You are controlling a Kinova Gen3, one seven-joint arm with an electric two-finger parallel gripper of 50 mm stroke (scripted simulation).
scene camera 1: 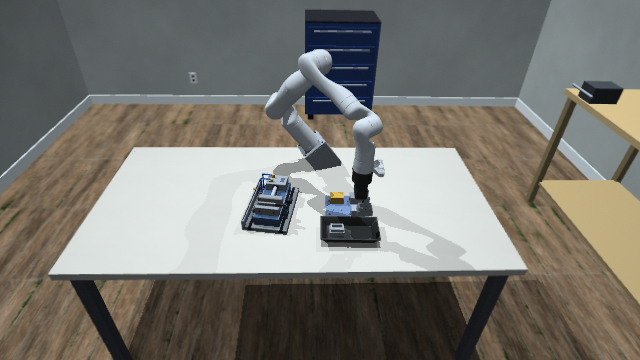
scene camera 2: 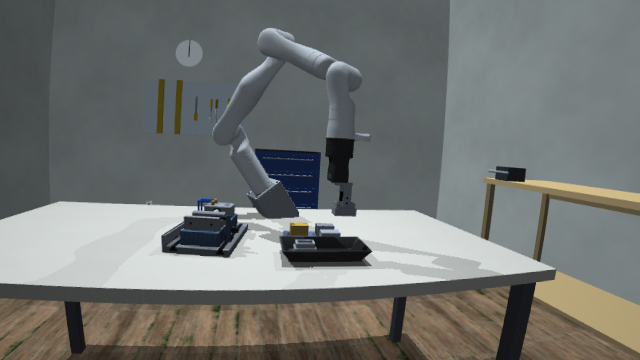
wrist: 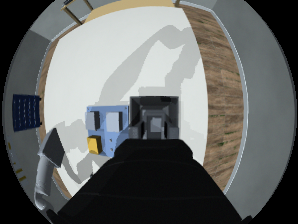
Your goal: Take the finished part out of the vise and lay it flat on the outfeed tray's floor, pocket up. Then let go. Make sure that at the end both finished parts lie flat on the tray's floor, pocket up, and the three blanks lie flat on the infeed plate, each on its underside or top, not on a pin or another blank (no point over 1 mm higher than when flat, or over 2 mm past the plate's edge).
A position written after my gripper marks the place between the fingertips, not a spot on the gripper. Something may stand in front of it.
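My gripper (scene camera 2: 344, 204) is there for me to see. The wrist view shows me the gripper (wrist: 154, 127) too.
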